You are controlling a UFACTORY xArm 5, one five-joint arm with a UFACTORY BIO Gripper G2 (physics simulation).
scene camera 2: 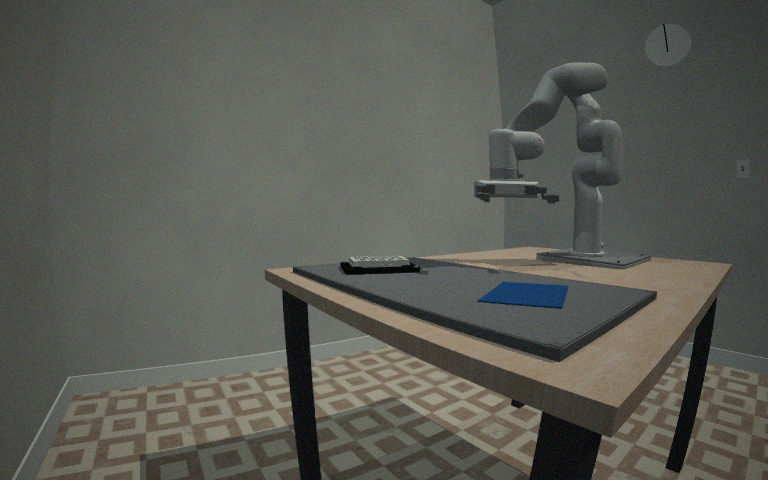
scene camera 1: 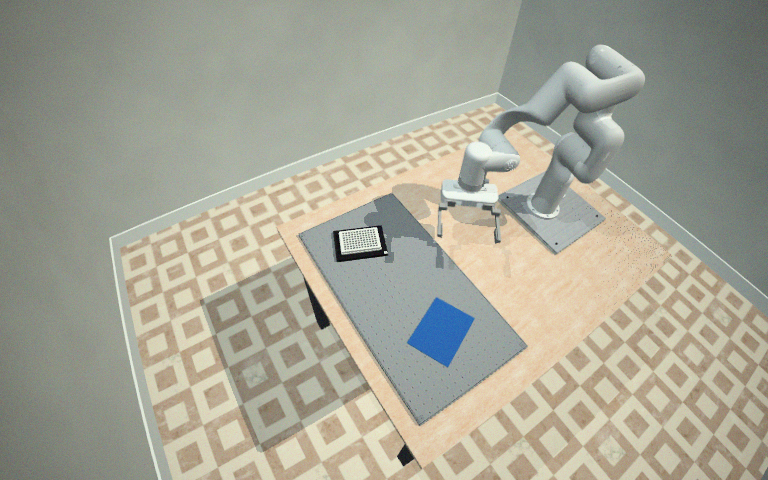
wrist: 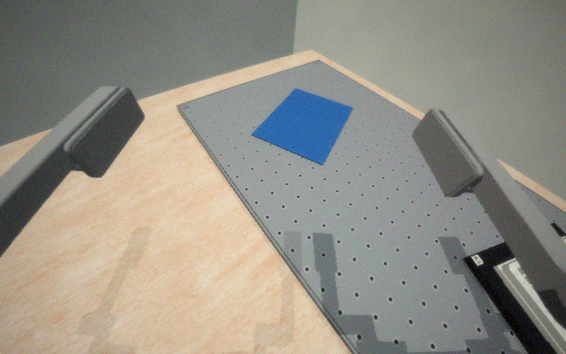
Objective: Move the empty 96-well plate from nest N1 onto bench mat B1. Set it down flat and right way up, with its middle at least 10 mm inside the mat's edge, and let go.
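Frame: origin at the arm's base, x ahead, y left, z up, level; centimetres.
Seen in the pictures: hand, its tool point: (scene camera 2: 520, 198) (scene camera 1: 468, 233) (wrist: 281, 138); arm's base, origin of its link: (scene camera 2: 586, 254) (scene camera 1: 542, 206).
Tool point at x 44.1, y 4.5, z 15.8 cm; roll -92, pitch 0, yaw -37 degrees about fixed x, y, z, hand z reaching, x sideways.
Pixels of each thing's top centre, then the offset from my tool point to it. Level surfaces: height alone.
- white 96-well plate, centre of its top: (scene camera 2: 378, 258) (scene camera 1: 359, 239) dy -22.6, dx +22.9, dz -13.9 cm
- black nest N1, centre of its top: (wrist: 564, 288) (scene camera 2: 378, 263) (scene camera 1: 359, 241) dy -22.6, dx +22.9, dz -15.0 cm
- blue bench mat B1, height of its surface: dz -16.3 cm
- grey perforated board, height of its surface: dz -16.5 cm
- wooden table, height of its surface: dz -17.8 cm
The white 96-well plate (scene camera 1: 359, 240) (scene camera 2: 378, 260) sits flat, wells up, in the black nest N1 (scene camera 1: 362, 257) (scene camera 2: 379, 270) (wrist: 487, 274). In the wrist view part of the plate (wrist: 525, 295) shows at the lower right, partly hidden by a finger. The blue bench mat B1 (scene camera 1: 441, 332) (scene camera 2: 526, 294) (wrist: 305, 125) lies on the grey board, apart from the nest, with nothing on it. My gripper (scene camera 1: 468, 238) (scene camera 2: 517, 198) (wrist: 276, 142) is wide open and empty. It points down, high above the table between the board and the arm's base, away from plate and mat.
The grey perforated board (scene camera 1: 379, 305) (scene camera 2: 441, 294) (wrist: 350, 200) carries nest and mat and stands slightly above the wooden table (scene camera 1: 526, 283) (scene camera 2: 640, 350) (wrist: 150, 200). The arm's base plate (scene camera 1: 566, 232) (scene camera 2: 628, 259) is at the table's other side. Gripper shadows fall on board and table.
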